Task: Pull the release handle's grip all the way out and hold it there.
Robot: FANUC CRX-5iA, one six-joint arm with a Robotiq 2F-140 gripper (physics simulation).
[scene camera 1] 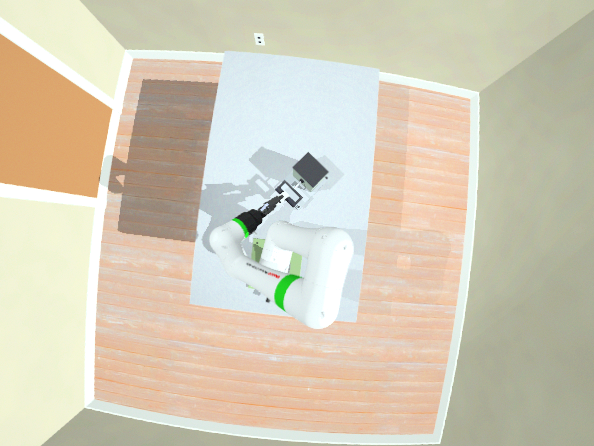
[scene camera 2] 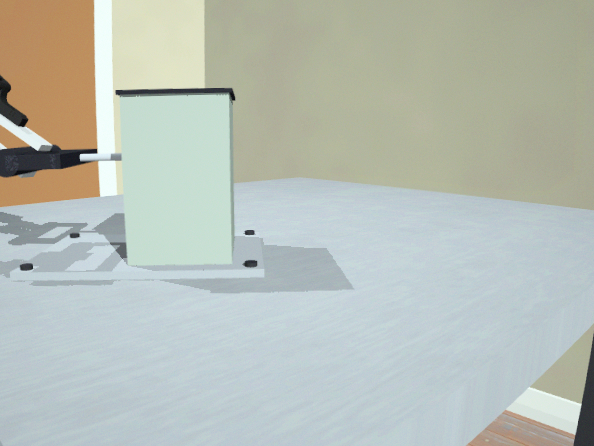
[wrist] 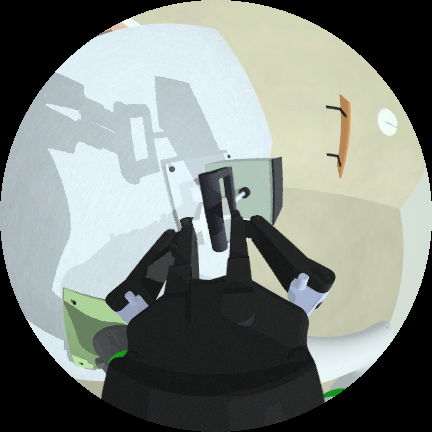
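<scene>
The release handle's grip [scene camera 1: 297, 201] [scene camera 2: 20, 162] [wrist: 214, 210] is a dark rectangular frame. A pale rod [scene camera 2: 97, 157] [wrist: 241, 195] joins it to a pale green box [scene camera 1: 310, 169] [scene camera 2: 177, 180] [wrist: 255, 187] with a dark top. A short stretch of rod shows between grip and box. My gripper [scene camera 1: 284, 195] [scene camera 2: 36, 160] [wrist: 213, 209] is shut on the grip's outer bar, with a light finger pad on each side of it. It comes in slanted from the side away from the box. Part of the gripper lies outside the scene camera 2 view.
The box stands on a light base plate [scene camera 2: 150, 274] with dark bolts, on a pale table [scene camera 1: 300, 100] [scene camera 2: 350, 350]. The arm's green mount [scene camera 1: 256, 249] [wrist: 82, 310] is on the same table. A small orange shelf [wrist: 345, 135] is on the wall.
</scene>
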